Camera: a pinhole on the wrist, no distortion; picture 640 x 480 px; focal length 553.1 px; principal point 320.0 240.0 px. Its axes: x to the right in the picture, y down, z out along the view. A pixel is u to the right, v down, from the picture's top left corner.
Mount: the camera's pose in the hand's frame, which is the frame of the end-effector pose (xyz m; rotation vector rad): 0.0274 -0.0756 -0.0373 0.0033 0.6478 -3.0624
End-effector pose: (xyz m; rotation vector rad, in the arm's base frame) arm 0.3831 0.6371 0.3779 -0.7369 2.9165 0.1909
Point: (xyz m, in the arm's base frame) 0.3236 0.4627 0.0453
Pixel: 61.2 139.3
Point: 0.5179 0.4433 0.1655
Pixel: 366.3 376.3
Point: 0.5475 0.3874 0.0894
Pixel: 338.1 396.4
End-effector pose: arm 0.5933 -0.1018 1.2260 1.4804 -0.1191 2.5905
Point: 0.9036 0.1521 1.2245
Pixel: 587.1 406.9
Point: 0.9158 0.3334 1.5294
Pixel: 204.0 458.6
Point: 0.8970 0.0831 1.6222
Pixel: 117.7 189.1
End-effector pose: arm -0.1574 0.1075 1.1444 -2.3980 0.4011 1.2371
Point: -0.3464 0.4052 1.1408
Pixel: 571.9 180.1
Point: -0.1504 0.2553 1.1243
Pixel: 393.4 245.7
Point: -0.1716 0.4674 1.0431
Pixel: 281.4 374.9
